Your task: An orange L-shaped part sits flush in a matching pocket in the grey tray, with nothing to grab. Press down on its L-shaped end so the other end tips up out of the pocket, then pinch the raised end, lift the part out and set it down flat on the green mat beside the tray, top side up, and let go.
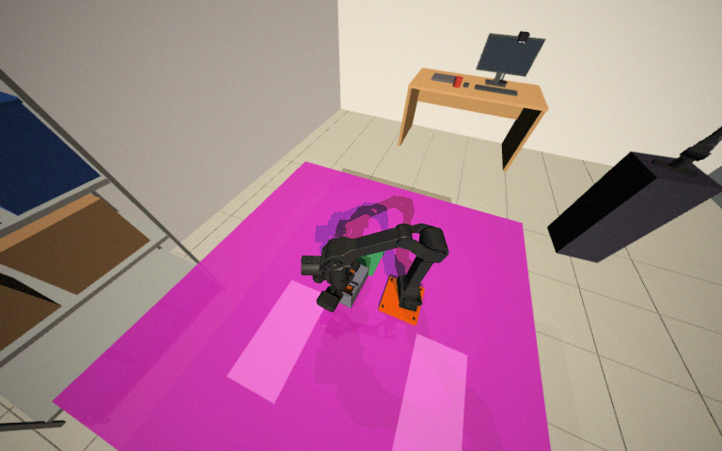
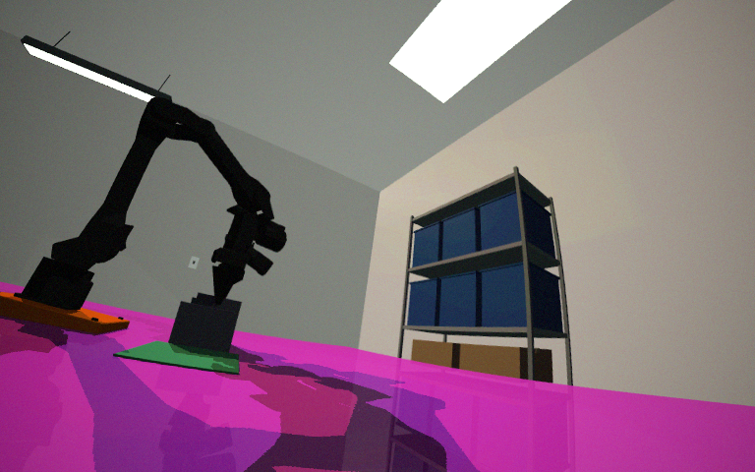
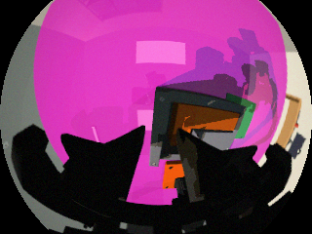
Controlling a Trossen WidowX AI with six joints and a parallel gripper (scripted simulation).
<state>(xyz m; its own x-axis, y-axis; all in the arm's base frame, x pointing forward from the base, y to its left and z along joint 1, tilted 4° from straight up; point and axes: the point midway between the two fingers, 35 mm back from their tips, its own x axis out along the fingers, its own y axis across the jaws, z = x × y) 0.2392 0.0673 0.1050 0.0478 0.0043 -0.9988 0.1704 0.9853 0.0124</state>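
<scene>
My gripper tip is 6 cm to the left of the orange L-shaped part, 2 cm above it and 1 cm past it.
</scene>
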